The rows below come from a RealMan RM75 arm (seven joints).
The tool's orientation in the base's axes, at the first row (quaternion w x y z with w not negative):
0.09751, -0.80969, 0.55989, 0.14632
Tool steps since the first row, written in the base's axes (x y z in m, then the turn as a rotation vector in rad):
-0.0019, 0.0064, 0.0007, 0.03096, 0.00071, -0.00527
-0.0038, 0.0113, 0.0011, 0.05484, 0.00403, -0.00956
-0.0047, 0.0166, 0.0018, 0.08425, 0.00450, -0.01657
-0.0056, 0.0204, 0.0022, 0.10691, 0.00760, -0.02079
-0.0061, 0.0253, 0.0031, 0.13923, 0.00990, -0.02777
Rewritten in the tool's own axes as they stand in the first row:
-0.0065, -0.0005, 0.0016, 0.01142, -0.02924, 0.00122
-0.0116, -0.0004, 0.0031, 0.01788, -0.05277, 0.00326
-0.0168, -0.0015, 0.0043, 0.02961, -0.08048, 0.00623
-0.0205, -0.0020, 0.0052, 0.03583, -0.10280, 0.00829
-0.0253, -0.0032, 0.0060, 0.04690, -0.13388, 0.01145

